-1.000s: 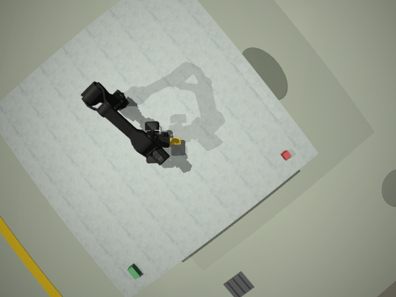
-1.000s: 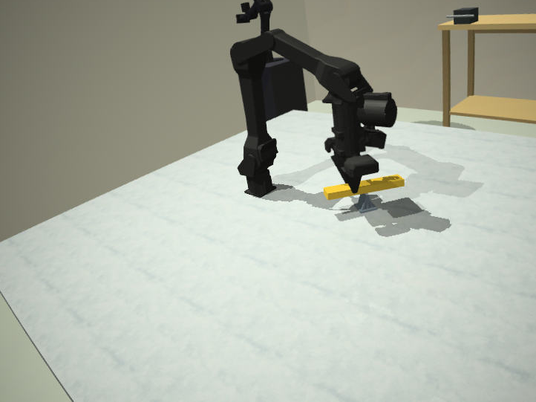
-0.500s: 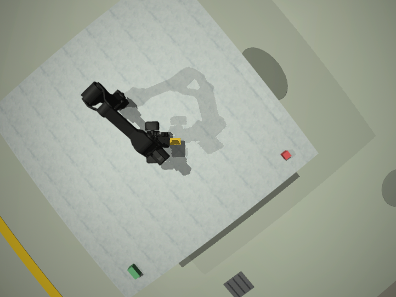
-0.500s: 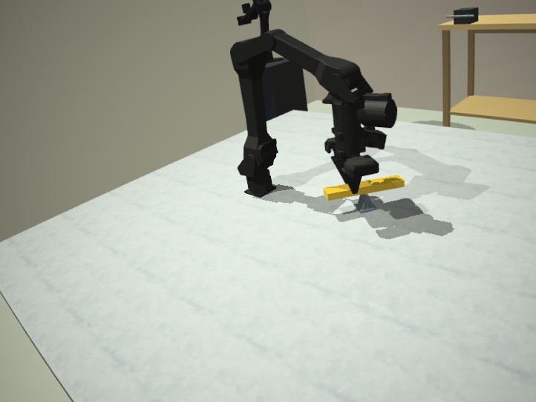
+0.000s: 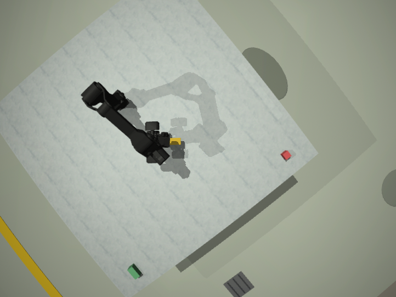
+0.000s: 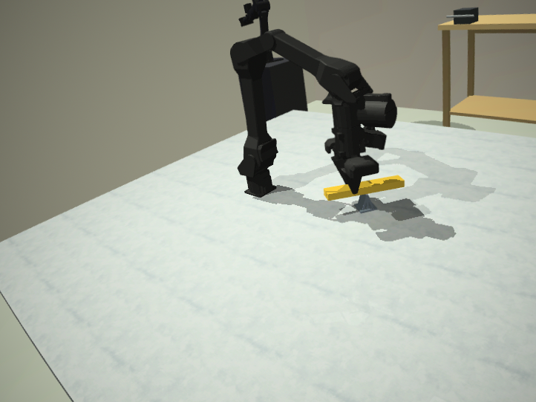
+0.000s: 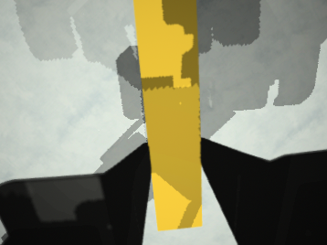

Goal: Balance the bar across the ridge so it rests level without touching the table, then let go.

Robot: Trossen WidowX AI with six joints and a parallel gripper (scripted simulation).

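Now: gripper tip 2 cm short of the yellow bar and 2 cm to the right of it. The rest, counted from my gripper tip: red cube (46 cm ahead, 47 cm to the left, 3 cm below); then green cube (46 cm ahead, 53 cm to the right, 3 cm below).
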